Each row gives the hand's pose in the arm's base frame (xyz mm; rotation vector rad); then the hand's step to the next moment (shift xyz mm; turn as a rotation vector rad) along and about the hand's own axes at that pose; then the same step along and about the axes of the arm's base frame.
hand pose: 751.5 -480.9 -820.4 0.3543 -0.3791 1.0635
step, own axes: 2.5 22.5 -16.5 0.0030 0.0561 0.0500
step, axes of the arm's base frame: -16.8 19.4 -11.2 -0.0552 0.0043 0.0509
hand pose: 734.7 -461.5 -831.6 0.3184 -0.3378 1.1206
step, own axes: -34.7 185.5 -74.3 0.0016 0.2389 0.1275
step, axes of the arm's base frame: -175.4 76.6 -67.1 -0.2306 0.0444 0.1348
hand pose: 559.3 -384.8 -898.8 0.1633 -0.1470 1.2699
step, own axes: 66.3 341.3 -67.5 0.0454 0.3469 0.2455
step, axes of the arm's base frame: -306.0 173.9 -39.0 -0.3235 0.0925 0.2635
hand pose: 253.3 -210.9 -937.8 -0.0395 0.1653 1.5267
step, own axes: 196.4 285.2 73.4 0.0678 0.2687 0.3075
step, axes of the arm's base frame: -271.0 217.1 68.7 -0.2397 0.1191 0.3157
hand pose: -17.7 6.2 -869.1 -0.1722 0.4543 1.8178
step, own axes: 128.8 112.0 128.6 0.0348 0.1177 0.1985
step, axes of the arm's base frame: -129.5 139.4 97.3 -0.0992 0.0817 0.1948
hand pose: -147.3 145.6 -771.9 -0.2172 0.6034 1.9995
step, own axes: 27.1 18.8 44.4 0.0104 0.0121 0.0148
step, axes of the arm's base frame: -25.1 36.2 33.5 -0.0141 0.0109 0.0125
